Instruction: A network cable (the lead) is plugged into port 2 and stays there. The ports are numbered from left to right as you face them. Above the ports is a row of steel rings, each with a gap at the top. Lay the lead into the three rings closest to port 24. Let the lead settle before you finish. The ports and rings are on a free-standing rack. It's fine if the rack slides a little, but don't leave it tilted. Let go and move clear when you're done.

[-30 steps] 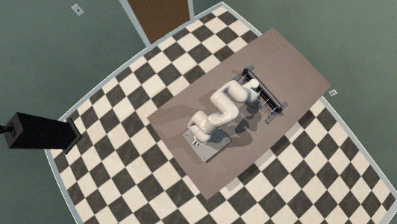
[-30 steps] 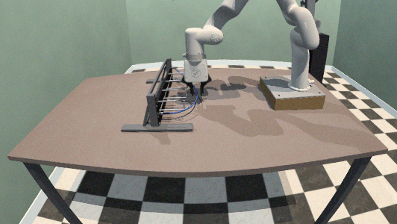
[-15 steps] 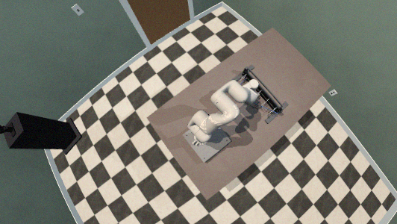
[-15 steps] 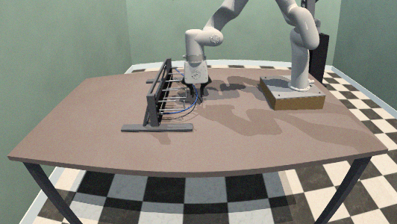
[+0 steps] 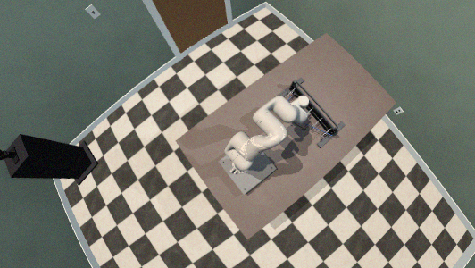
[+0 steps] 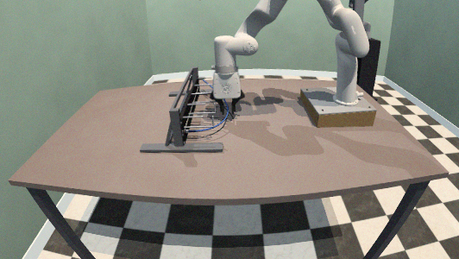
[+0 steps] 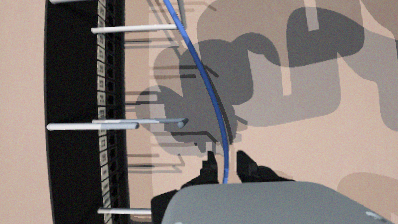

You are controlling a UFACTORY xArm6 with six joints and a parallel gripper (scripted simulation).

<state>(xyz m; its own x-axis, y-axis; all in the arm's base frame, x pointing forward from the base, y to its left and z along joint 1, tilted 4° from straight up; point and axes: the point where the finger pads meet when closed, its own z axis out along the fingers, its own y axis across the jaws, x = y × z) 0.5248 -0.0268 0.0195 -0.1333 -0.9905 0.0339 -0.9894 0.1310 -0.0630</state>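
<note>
Now: hand 150 mm short of the rack, 80 mm to the left of it and 20 mm below it.
</note>
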